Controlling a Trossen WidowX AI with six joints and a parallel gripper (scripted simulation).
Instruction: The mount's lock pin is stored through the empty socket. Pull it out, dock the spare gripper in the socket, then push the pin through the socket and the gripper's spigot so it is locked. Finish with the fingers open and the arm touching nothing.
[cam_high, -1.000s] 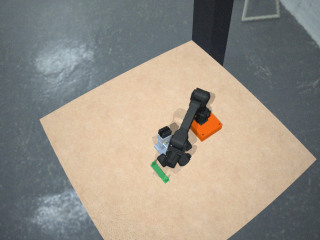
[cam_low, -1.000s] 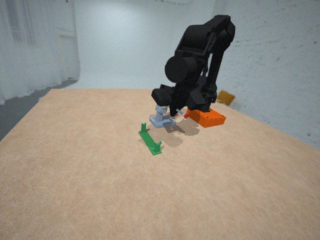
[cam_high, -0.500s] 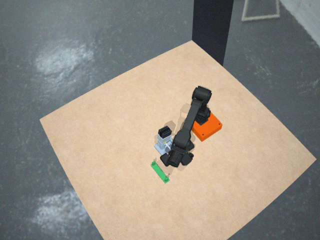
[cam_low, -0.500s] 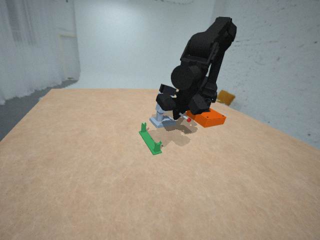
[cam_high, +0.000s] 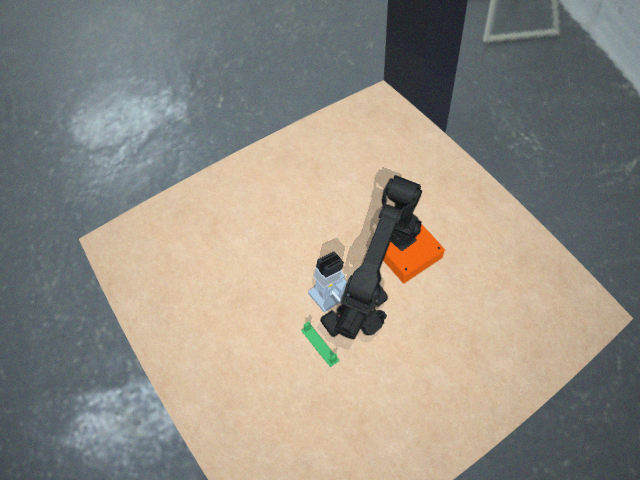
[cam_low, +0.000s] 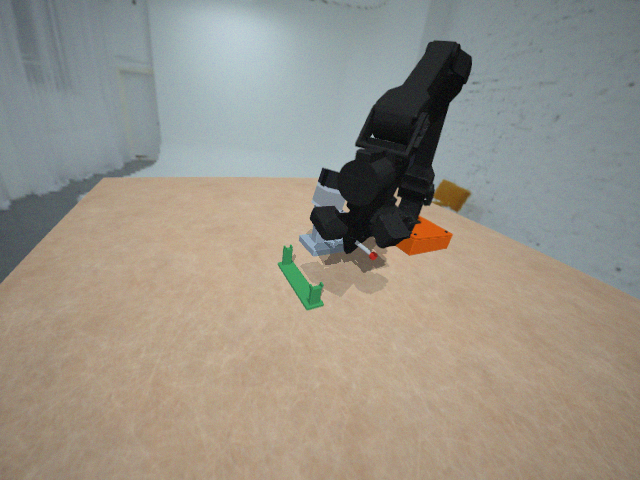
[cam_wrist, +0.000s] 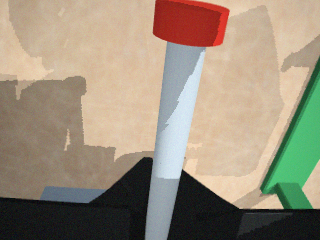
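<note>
The mount lies 110 mm to the right of my gripper tip and 20 mm behind it. From my gripper tip the other things lie so: spare gripper: 110 mm to the right, 80 mm above, 10 mm behind; green cradle: 110 mm ahead, 20 mm below.
</note>
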